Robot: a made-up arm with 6 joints.
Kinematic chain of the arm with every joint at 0, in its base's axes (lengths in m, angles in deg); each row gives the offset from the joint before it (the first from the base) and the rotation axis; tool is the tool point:
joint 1: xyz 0 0 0.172 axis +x
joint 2: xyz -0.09 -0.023 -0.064 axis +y
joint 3: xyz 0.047 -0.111 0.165 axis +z
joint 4: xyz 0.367 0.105 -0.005 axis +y
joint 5: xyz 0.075 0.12 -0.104 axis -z
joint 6: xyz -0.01 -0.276 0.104 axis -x
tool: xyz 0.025 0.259 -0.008
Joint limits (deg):
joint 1: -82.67..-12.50
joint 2: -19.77..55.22
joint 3: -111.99..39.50
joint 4: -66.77..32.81
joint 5: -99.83..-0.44
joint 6: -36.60..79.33
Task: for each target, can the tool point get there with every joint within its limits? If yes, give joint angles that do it. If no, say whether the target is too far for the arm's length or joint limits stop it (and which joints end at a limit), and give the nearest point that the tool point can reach.
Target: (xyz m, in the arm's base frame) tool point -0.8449 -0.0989 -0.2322
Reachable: no: joint limits stop it (at a limit: joint 2, joint 3, joint 4, joint 5, joint 6) | nearest point -0.1325 -0.1310 -0.3633 | short by 0.725 m
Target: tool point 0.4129 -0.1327 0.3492
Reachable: yes | joints -68.42 2.00 -35.14 25.17 -24.88 21.40
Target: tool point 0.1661 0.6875 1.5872
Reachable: no: too far | nearest point 0.1271 0.2635 1.0589 | short by 0.679 m
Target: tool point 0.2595 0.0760 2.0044
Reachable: no: too far | nearest point 0.1089 0.0282 1.1159 | short by 0.902 m
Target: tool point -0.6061 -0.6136 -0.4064
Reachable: no: joint limits stop it (at a limit: joint 1, joint 2, joint 3, joint 4, joint 5, joint 6) | nearest point -0.1325 -0.3361 -0.2647 | short by 0.567 m
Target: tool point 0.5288 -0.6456 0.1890
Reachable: yes | joints -35.31 29.20 -50.55 -23.80 -88.90 70.51
